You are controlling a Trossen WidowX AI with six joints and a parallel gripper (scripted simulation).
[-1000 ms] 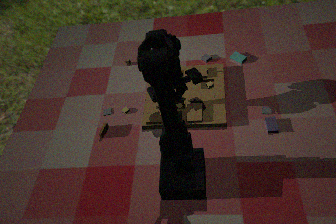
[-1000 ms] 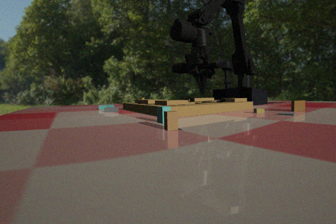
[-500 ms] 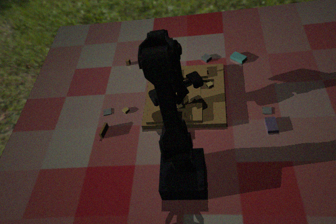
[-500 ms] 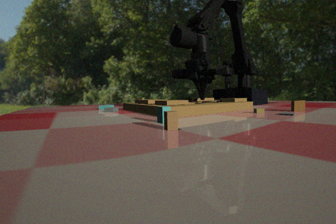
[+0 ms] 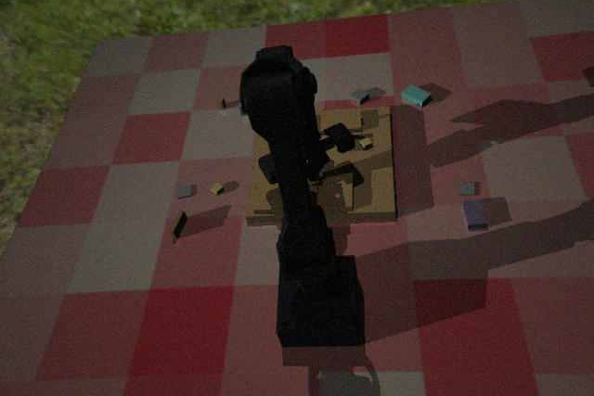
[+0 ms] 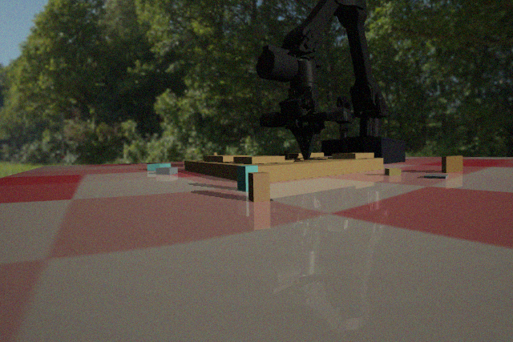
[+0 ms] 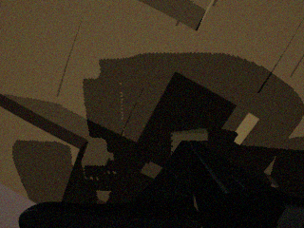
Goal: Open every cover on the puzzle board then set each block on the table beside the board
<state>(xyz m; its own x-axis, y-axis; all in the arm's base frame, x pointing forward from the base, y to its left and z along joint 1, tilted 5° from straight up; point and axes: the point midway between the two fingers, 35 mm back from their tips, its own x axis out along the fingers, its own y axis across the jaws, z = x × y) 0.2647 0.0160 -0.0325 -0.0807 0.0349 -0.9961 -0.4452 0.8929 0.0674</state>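
My gripper tip is now 50 mm short of the tan puzzle board. Round my gripper tip: brown slab 270 mm to the left, 90 mm behind, 10 mm below; then teal cube 250 mm ahead, 160 mm to the left, 10 mm below; then purple block 310 mm to the right, 100 mm behind, 10 mm below.
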